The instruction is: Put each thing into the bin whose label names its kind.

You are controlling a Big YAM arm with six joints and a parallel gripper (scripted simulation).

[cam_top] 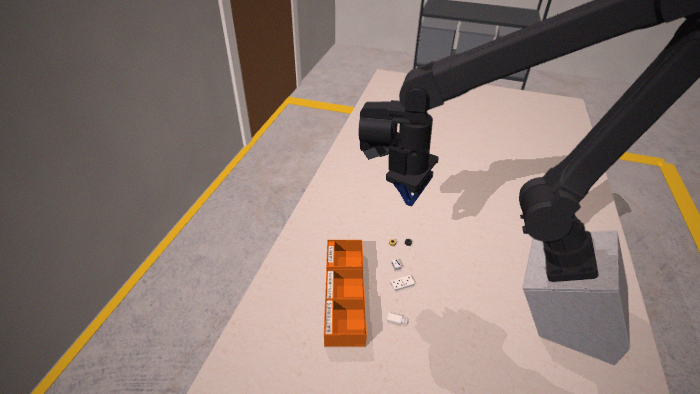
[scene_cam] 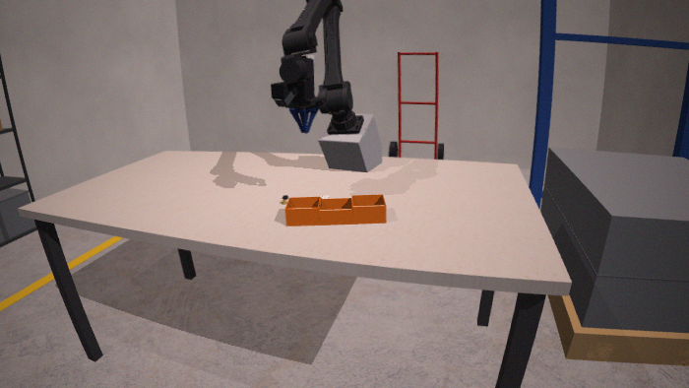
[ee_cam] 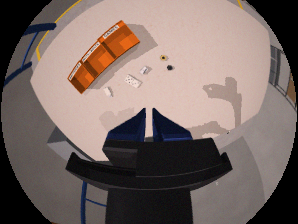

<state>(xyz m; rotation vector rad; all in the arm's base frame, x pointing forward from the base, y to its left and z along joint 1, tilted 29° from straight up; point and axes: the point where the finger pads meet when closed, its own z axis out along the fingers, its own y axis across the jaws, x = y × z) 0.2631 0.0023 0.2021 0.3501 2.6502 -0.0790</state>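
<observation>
My hand is 100 mm short of the orange three-compartment bin, 120 mm to the right of it and 190 mm above it. From my hand the other things lie so: grey thing: 10 mm ahead, 200 mm below; white domino: 20 mm behind, 50 mm to the left, 210 mm below; brass nut: 30 mm ahead, 70 mm to the right, 210 mm below.
</observation>
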